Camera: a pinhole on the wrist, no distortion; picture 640 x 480 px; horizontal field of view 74.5 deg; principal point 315.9 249.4 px. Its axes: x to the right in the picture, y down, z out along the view. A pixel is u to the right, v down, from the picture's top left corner.
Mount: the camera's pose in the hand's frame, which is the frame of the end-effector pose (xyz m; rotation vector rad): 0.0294 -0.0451 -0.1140 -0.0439 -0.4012 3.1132
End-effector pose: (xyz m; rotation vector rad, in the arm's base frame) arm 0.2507 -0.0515 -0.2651 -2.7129 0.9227 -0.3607
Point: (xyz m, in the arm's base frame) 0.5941 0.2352 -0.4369
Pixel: 278 416
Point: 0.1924 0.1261 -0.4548
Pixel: 606 139
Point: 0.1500 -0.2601 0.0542
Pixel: behind the camera
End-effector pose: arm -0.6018 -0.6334 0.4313 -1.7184 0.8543 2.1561
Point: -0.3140 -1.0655 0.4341
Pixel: behind the camera
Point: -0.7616 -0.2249 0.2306
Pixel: 186 357
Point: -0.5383 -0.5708 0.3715
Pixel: 303 374
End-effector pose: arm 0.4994 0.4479 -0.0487 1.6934 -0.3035 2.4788
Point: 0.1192 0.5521 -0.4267
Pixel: behind the camera
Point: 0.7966 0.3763 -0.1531
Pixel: 592 63
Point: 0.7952 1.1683 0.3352
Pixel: outside the picture
